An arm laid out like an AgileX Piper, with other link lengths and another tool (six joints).
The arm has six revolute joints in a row. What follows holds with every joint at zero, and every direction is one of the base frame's. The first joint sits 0.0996 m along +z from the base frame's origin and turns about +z. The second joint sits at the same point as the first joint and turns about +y. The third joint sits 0.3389 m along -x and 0.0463 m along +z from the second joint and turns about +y. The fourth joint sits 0.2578 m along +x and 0.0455 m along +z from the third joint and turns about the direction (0.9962, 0, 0.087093). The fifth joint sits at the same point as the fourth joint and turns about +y. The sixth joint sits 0.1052 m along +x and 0.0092 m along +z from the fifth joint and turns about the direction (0.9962, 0, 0.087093). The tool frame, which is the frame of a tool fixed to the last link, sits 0.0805 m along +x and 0.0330 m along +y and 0.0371 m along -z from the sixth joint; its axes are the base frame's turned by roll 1.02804, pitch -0.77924 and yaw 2.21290 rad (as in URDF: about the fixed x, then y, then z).
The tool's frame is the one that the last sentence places.
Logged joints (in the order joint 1, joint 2, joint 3, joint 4, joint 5, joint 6), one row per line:
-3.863, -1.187, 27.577, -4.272, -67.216, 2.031
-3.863, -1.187, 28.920, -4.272, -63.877, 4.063
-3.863, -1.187, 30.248, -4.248, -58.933, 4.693
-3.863, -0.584, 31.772, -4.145, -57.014, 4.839
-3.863, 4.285, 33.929, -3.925, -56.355, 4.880
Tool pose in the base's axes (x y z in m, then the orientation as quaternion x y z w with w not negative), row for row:
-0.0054, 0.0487, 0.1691, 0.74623, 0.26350, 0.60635, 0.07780
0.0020, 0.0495, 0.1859, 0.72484, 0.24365, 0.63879, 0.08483
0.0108, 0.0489, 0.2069, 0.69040, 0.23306, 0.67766, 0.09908
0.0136, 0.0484, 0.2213, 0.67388, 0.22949, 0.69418, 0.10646
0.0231, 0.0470, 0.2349, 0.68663, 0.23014, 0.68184, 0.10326
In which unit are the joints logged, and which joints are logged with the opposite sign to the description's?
The joints are logged in degrees. Opposite sign: joint 3, joint 4, joint 5.
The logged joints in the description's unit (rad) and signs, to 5 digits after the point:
-0.06742, -0.02072, -0.48131, 0.07456, 1.17314, 0.03545
-0.06742, -0.02072, -0.50475, 0.07456, 1.11486, 0.07091
-0.06742, -0.02072, -0.52793, 0.07414, 1.02857, 0.08191
-0.06742, -0.01019, -0.55453, 0.07234, 0.99508, 0.08446
-0.06742, 0.07479, -0.59217, 0.06850, 0.98358, 0.08517

